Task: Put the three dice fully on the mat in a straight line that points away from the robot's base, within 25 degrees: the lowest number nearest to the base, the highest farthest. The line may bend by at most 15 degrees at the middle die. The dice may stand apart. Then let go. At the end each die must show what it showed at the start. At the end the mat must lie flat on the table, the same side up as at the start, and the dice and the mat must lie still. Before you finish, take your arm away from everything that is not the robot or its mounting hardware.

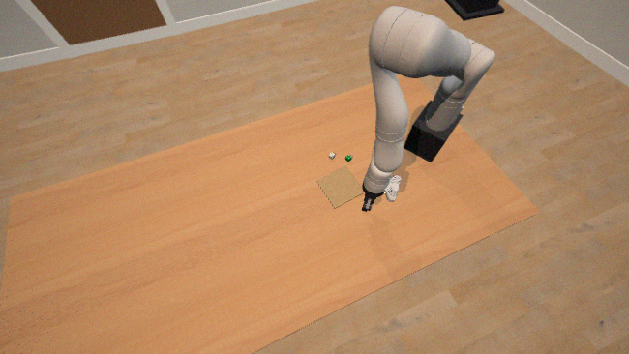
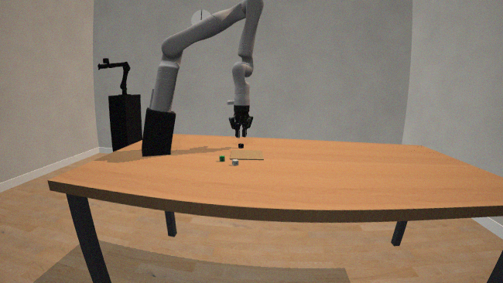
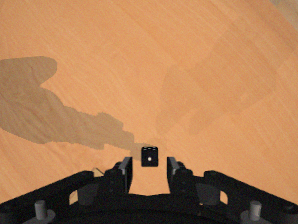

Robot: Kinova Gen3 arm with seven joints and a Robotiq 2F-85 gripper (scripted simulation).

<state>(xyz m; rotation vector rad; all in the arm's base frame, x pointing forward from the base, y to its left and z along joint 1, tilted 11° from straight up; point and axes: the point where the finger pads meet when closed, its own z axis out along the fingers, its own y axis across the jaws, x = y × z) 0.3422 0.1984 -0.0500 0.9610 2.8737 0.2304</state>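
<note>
My gripper is now 6 cm above the black die. From my hand the other things lie so: white die (26 cm to the right, 6 cm below, 5 cm ahead); tan mat (12 cm to the right, 7 cm below, 6 cm ahead); green die (23 cm to the right, 6 cm below, 2 cm behind).
</note>
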